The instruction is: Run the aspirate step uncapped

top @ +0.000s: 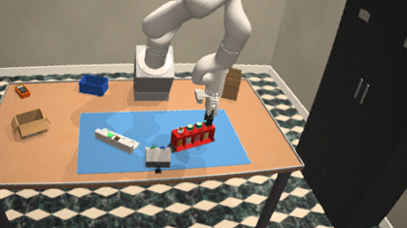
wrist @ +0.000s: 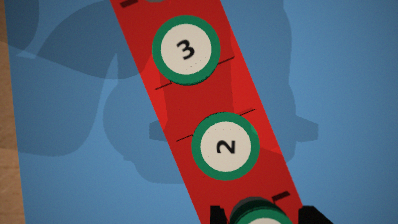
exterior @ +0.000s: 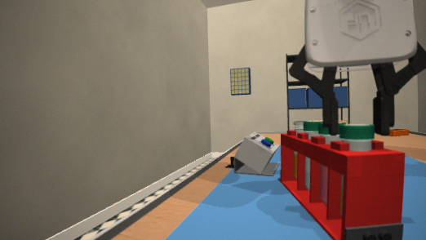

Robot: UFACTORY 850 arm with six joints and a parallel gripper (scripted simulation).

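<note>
The green cap lies 20 mm below my hand. Round my hand: green ready key (140 mm ahead, 280 mm to the right, 60 mm below); key housing (160 mm ahead, 250 mm to the right, 80 mm below); blue cycle key (140 mm ahead, 230 mm to the right, 60 mm below).
</note>
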